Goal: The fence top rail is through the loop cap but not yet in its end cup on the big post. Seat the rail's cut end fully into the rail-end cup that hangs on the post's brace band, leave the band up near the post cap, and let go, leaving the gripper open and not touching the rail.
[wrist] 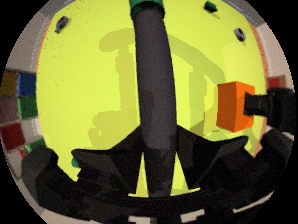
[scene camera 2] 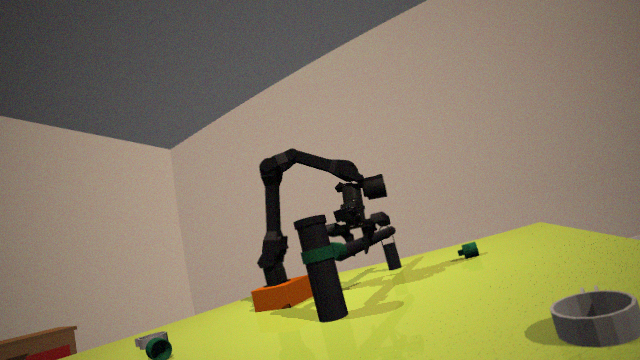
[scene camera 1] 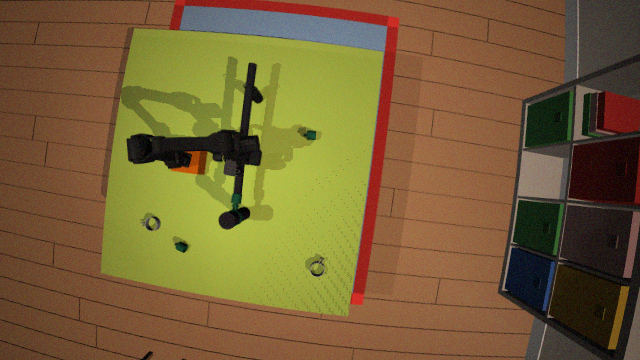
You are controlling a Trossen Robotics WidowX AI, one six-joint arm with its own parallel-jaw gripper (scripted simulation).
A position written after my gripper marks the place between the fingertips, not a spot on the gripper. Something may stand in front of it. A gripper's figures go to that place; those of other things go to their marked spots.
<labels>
My gripper [scene camera 2: 360, 255]: 0.82 m from the lens. A big dark post [scene camera 2: 324, 280]: 0.58 m from the lens.
</labels>
